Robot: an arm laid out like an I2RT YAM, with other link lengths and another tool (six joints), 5 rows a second.
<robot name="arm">
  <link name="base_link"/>
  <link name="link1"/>
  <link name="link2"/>
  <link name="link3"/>
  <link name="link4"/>
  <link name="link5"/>
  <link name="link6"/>
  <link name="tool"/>
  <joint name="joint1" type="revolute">
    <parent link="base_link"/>
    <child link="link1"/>
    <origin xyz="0 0 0.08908"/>
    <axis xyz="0 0 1"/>
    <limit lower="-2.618" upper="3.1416"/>
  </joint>
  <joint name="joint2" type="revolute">
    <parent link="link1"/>
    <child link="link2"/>
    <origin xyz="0.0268 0.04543 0.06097" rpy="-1.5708 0 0"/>
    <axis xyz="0 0 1"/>
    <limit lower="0" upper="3.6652"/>
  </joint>
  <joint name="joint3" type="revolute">
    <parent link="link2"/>
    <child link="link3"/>
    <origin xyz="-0.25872 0 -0.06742" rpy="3.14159 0 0"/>
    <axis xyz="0 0 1"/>
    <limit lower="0" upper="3.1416"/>
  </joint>
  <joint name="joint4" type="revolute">
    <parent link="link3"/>
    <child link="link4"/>
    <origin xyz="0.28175 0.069 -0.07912"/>
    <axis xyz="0 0 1"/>
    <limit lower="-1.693" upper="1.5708"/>
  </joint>
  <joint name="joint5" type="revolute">
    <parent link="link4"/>
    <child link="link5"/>
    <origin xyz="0.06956 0.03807 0.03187" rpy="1.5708 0 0"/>
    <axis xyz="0 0 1"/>
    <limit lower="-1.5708" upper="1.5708"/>
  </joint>
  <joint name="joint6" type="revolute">
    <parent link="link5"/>
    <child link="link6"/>
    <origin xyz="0.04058 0 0.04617" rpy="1.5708 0 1.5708"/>
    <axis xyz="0 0 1"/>
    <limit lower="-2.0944" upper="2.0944"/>
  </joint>
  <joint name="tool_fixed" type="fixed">
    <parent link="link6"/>
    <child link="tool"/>
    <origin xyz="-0.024 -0.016 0.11" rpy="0.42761 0 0.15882"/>
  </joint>
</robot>
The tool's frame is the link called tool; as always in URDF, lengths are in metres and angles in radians.
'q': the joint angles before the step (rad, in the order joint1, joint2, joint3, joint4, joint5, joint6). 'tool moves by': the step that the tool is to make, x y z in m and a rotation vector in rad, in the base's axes. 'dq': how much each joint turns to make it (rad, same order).
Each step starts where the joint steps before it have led.
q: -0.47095 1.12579 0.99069 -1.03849 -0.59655 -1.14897
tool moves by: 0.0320 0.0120 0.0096 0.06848 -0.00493 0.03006
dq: 0.07010 0.12268 0.09204 0.05039 -0.04310 0.07625
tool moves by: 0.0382 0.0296 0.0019 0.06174 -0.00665 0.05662
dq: 0.12011 0.13198 0.08308 0.09826 -0.02753 0.10477
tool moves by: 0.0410 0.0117 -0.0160 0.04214 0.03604 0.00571
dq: 0.05841 0.16868 0.09052 0.08134 -0.00466 0.07829
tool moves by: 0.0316 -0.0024 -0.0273 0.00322 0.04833 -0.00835
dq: 0.01524 0.15332 0.07802 0.04152 0.01675 0.02295
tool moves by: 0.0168 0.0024 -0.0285 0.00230 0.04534 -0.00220
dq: 0.01680 0.10311 0.03108 0.03821 0.01384 0.01836
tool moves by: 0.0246 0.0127 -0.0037 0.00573 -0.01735 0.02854
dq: 0.03688 0.09189 0.09486 0.02147 -0.00453 0.01388
